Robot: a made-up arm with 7 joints.
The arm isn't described. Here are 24 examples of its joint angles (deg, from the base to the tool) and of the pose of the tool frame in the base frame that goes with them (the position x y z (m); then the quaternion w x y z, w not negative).
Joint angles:
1: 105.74 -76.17 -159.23 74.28 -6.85 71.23 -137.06
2: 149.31 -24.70 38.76 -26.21 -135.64 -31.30 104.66
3: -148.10 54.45 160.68 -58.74 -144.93 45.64 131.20
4: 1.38 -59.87 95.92 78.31 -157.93 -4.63 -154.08
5: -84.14 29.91 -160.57 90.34 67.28 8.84 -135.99
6: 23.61 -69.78 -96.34 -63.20 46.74 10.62 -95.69
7: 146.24 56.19 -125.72 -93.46 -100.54 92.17 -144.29
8: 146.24 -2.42 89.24 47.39 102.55 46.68 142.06
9: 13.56 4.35 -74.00 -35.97 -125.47 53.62 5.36
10: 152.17 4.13 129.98 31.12 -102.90 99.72 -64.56
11: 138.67 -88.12 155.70 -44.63 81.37 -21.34 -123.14
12: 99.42 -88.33 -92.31 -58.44 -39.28 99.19 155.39
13: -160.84 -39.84 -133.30 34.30 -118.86 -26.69 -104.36
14: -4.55 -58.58 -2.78 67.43 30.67 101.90 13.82
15: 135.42 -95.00 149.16 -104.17 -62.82 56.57 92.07
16: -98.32 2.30 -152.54 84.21 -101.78 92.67 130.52
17: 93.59 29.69 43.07 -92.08 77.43 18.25 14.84
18: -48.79 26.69 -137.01 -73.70 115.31 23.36 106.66
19: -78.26 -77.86 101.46 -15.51 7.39 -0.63 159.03
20: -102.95 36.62 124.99 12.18 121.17 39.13 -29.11
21: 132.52 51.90 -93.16 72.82 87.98 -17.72 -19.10
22: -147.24 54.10 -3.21 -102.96 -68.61 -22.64 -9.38
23: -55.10 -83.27 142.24 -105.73 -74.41 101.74 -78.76
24: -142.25 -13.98 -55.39 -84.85 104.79 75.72 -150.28
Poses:
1: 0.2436 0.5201 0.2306 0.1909 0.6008 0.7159 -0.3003
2: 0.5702 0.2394 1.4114 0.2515 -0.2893 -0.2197 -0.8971
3: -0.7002 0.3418 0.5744 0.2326 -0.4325 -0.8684 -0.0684
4: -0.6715 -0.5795 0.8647 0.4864 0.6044 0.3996 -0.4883
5: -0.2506 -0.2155 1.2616 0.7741 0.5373 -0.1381 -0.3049
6: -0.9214 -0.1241 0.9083 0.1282 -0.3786 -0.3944 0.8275
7: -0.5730 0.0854 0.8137 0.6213 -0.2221 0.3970 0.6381
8: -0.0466 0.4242 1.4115 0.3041 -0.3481 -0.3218 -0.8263
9: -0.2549 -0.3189 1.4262 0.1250 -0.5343 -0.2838 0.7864
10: -0.2176 0.1695 1.4407 0.5030 0.5263 -0.5208 -0.4458
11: 0.7416 0.5422 0.9228 0.6064 0.0268 0.3151 0.7296
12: -0.0750 0.8382 0.4457 0.1102 0.5259 0.7335 0.4162
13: 0.6495 -0.5228 1.1775 0.3517 0.3721 -0.4282 0.7446
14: -0.2477 -0.0726 1.1649 0.5368 0.0419 0.8091 -0.2356
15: 0.3709 0.3462 0.9650 0.9666 -0.2270 0.0281 0.1152
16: 0.0670 -0.3892 1.2260 0.6609 -0.1852 0.5990 -0.4123
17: 0.2723 0.0397 1.2987 0.1562 0.1928 0.4737 0.8450
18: 0.6077 0.3200 0.9831 0.5583 -0.5343 0.6161 -0.1527
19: -0.2656 -1.0728 0.8215 0.1522 -0.1784 -0.5827 0.7781
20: -0.0784 0.4528 1.5052 0.5606 0.1673 -0.1864 -0.7893
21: 0.0674 -0.6996 1.0315 0.7309 0.1092 0.5089 -0.4415
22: 0.0210 0.0336 1.1648 0.4028 -0.4261 0.2763 -0.7614
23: -0.2983 -0.3877 0.9837 0.8601 0.4289 0.2451 0.1274
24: 0.4128 0.1851 1.0758 0.6671 -0.7041 -0.1956 -0.1448
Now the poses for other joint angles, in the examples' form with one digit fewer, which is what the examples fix.
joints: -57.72 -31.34 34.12 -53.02 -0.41 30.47 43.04
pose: -0.576 -0.500 1.266 0.883 0.346 -0.261 -0.179
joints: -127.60 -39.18 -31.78 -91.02 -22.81 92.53 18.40
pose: 0.496 -0.560 0.870 0.359 0.261 -0.363 0.819
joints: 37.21 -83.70 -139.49 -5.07 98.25 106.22 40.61
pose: -0.626 0.613 0.735 0.715 -0.360 0.193 -0.567
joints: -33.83 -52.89 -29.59 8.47 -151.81 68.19 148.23
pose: -0.736 -0.505 1.043 0.450 -0.019 -0.837 0.310
